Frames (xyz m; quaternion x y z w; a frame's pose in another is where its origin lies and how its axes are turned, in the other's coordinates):
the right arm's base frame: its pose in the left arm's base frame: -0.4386 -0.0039 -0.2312 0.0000 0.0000 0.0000 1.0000
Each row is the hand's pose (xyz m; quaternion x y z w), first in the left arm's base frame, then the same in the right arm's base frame.
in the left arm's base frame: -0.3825 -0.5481 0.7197 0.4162 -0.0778 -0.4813 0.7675
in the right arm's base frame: 0.0561 -0.5442 0.9509 0.4162 -0.0778 -0.4813 0.7675
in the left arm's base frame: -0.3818 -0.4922 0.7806 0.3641 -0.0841 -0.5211 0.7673
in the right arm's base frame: 0.0568 -0.4883 1.0118 0.3641 -0.0841 -0.5211 0.7673
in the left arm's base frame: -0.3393 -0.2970 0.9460 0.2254 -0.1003 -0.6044 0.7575
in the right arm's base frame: 0.0993 -0.2931 1.1772 0.2254 -0.1003 -0.6044 0.7575
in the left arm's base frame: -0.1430 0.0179 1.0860 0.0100 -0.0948 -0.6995 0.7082
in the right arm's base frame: 0.2956 0.0218 1.3172 0.0100 -0.0948 -0.6995 0.7082
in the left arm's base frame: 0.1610 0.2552 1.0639 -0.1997 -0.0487 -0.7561 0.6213
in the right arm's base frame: 0.5996 0.2591 1.2951 -0.1997 -0.0487 -0.7561 0.6213
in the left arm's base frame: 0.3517 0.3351 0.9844 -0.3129 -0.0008 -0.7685 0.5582
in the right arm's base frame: 0.7903 0.3390 1.2156 -0.3129 -0.0008 -0.7685 0.5582
